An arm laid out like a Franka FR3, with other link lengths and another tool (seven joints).
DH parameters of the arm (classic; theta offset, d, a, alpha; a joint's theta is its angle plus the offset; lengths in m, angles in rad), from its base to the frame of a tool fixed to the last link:
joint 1: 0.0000 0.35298 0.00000 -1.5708
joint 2: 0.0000 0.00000 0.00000 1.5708
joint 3: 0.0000 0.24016 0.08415 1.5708
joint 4: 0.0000 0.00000 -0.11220 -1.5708
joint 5: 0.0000 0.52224 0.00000 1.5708
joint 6: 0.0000 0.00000 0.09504 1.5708
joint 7: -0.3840 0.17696 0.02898 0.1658
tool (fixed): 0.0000 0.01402 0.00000 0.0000
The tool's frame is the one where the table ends.
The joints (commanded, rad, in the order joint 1, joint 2, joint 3, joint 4, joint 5, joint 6, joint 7), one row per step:
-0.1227, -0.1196, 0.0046, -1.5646, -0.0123, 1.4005, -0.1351
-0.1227, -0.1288, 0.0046, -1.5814, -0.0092, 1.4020, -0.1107
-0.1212, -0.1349, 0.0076, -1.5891, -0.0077, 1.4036, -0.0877
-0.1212, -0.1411, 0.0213, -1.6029, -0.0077, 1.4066, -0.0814
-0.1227, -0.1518, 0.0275, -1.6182, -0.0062, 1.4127, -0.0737
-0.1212, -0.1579, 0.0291, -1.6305, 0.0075, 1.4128, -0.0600
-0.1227, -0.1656, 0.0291, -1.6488, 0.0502, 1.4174, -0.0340
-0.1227, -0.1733, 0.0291, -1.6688, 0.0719, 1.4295, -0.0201
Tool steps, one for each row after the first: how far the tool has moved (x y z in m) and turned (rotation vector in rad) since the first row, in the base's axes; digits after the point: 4 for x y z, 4 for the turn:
-0.0018, 0.0003, -0.0040, 0.0025, 0.0056, -0.0240
-0.0024, 0.0032, -0.0045, 0.0025, 0.0053, -0.0423
-0.0026, 0.0126, -0.0086, 0.0005, 0.0101, -0.0350
-0.0038, 0.0161, -0.0102, 0.0003, 0.0086, -0.0379
-0.0050, 0.0209, -0.0136, 0.0132, 0.0137, -0.0471
-0.0054, 0.0281, -0.0185, 0.0544, 0.0173, -0.0705
-0.0049, 0.0321, -0.0240, 0.0751, 0.0168, -0.0832

